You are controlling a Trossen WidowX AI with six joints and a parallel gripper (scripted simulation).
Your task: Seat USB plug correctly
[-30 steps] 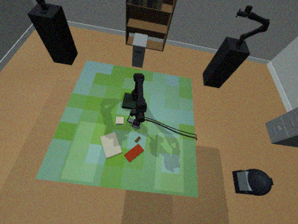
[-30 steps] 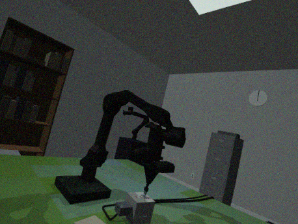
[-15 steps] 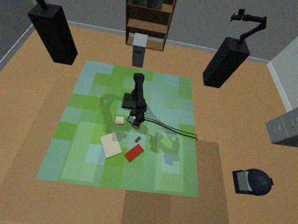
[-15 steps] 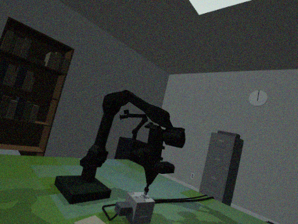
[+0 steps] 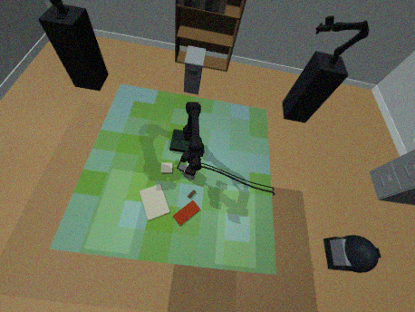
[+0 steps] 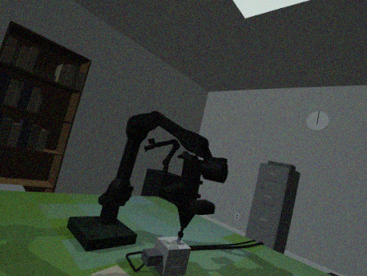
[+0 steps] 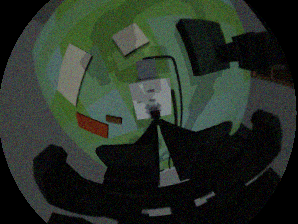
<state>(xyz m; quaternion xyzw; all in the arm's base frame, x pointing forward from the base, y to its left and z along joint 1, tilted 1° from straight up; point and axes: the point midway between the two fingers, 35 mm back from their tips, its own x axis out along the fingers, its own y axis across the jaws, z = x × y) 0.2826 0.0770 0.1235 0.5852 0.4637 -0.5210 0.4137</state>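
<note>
Now: the USB plug 2 cm below my gripper tip. The rest, counted from my gripper tip: brown piece 14 cm ahead, 12 cm below, 1 cm to the left; then red book 27 cm ahead, 12 cm below, 1 cm to the right; then white book 23 cm ahead, 22 cm to the right, 12 cm below.
</note>
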